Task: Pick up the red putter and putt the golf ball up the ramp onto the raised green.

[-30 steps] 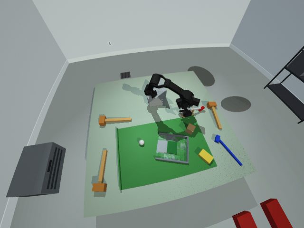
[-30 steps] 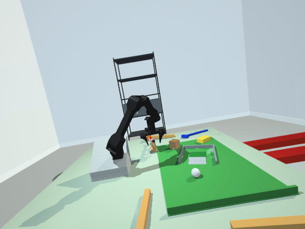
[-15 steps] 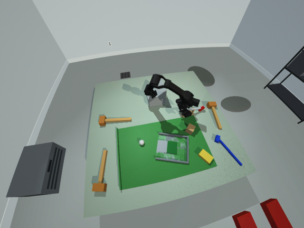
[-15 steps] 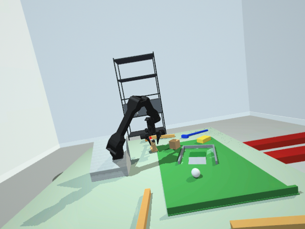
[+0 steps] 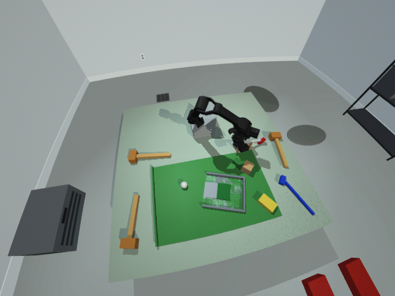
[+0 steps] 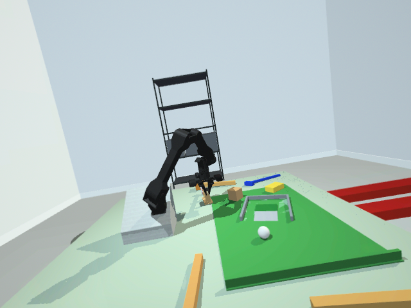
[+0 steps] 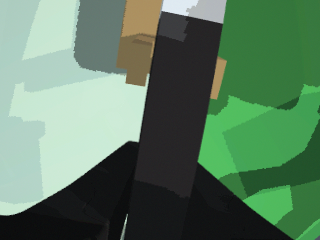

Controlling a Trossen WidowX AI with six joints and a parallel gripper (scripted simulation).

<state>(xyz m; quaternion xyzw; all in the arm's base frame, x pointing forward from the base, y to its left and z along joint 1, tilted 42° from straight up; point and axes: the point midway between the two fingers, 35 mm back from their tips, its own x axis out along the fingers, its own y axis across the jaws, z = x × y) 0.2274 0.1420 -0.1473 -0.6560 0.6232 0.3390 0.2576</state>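
Right now the red putter is 12 cm to the left of my gripper tip and 2 cm behind it. From my gripper tip the other things lie so: yellow block (40 cm ahead, 7 cm to the left, 5 cm below); then tan cube (16 cm ahead, 3 cm to the left, 3 cm below); then white golf ball (40 cm to the right, 18 cm ahead, 4 cm below).
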